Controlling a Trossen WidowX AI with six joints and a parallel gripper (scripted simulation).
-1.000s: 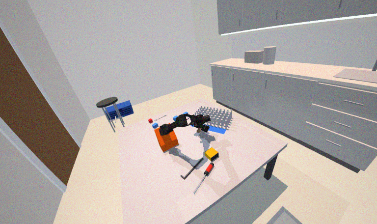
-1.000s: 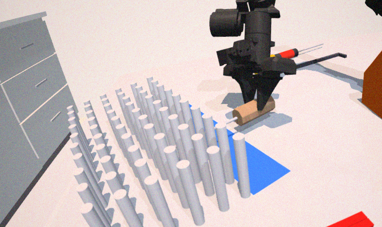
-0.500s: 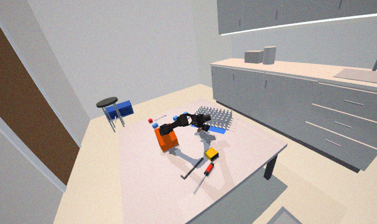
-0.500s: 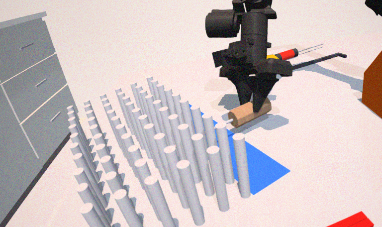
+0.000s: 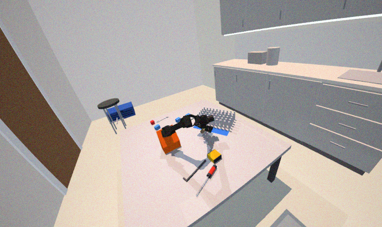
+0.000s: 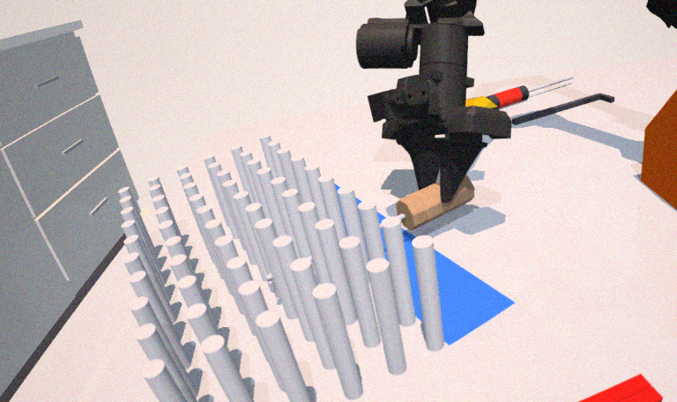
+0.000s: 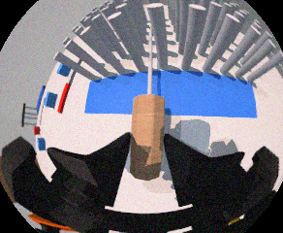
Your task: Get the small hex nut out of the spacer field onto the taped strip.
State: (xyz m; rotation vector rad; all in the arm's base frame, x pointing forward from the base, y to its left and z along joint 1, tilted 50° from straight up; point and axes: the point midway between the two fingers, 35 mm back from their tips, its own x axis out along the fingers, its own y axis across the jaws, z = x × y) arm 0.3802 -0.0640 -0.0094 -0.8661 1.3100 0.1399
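My gripper tip is 8 cm short of the blue taped strip, 1 cm to the right of it and 4 cm above it. The rest, counted from my gripper tip: red flat tool: 4 cm behind, 30 cm to the left, 3 cm below; red cube: 45 cm behind, 54 cm to the left, 2 cm below; yellow box: 10 cm behind, 33 cm to the right, 2 cm below.
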